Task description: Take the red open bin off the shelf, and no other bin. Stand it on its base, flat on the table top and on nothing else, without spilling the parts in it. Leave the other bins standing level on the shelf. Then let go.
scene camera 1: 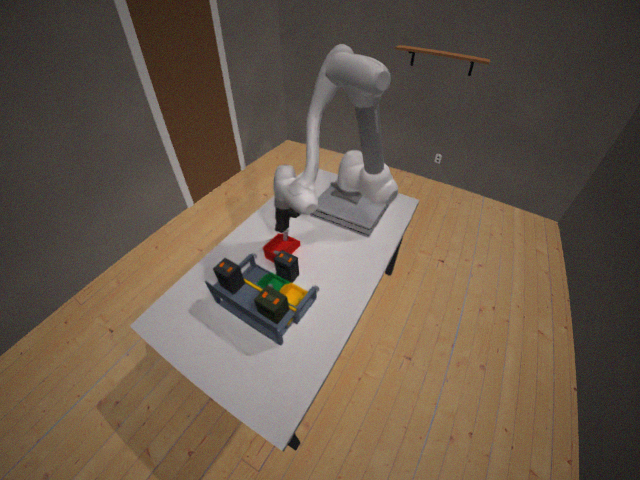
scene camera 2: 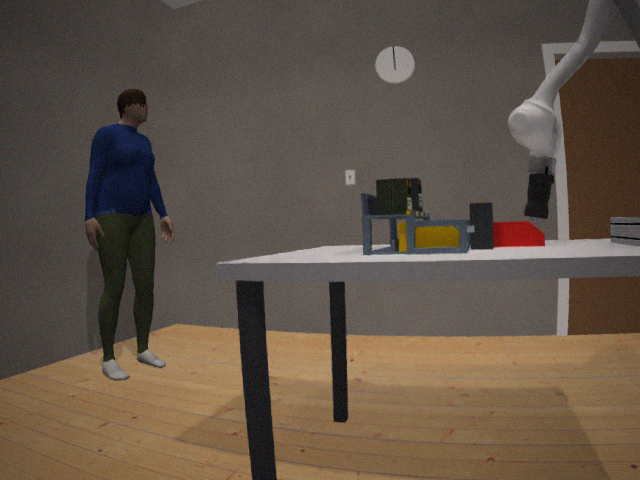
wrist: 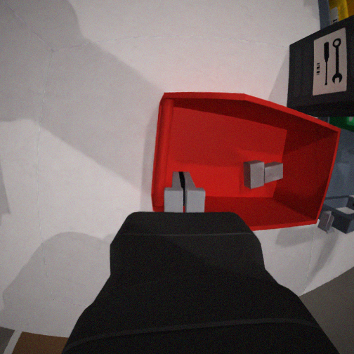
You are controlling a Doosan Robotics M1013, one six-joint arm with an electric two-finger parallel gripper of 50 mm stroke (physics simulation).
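Pixels of known places: gripper, between the fingertips: (scene camera 1: 285, 240); arm's base, origin of its link: (scene camera 1: 349, 192).
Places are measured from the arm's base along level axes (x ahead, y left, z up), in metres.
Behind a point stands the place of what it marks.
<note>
The red open bin (scene camera 1: 275, 252) (scene camera 2: 516, 234) (wrist: 225, 135) stands upright and level on the table top (scene camera 1: 330, 289) @(y 0.216, x 0.648, z -0.072 m) (wrist: 95, 165), off the shelf. Two grey parts (wrist: 254, 174) (wrist: 273, 171) lie inside it. My gripper (scene camera 1: 284, 237) @(y -0.137, x 0.502, z -0.050 m) (wrist: 180, 182) is shut with nothing between its fingers. In the wrist view the fingers overlap the bin's near wall by its left end; whether they touch it I cannot tell. The green bin (scene camera 1: 270, 282) @(y -0.045, x 0.762, z -0.063 m) (wrist: 343, 122) and the yellow bin (scene camera 1: 293, 294) @(y 0.087, x 0.762, z -0.063 m) (scene camera 2: 436, 236) @(y 0.156, x 0.803, z -0.029 m) sit in the blue-grey shelf (scene camera 1: 241, 313) @(y -0.056, x 0.962, z -0.066 m) (scene camera 2: 367, 235) @(y 0.178, x 0.979, z -0.021 m).
A dark tool box (scene camera 1: 286, 267) @(y 0.026, x 0.712, z 0.041 m) (scene camera 2: 480, 225) @(y 0.045, x 0.683, z -0.005 m) (wrist: 305, 77) stands on the table between the red bin and the shelf. Two more dark boxes (scene camera 1: 229, 275) @(y -0.088, x 0.927, z 0.147 m) (scene camera 1: 271, 303) @(y 0.120, x 0.932, z 0.124 m) stand on top of the shelf. A person (scene camera 2: 125, 170) stands beyond the table.
</note>
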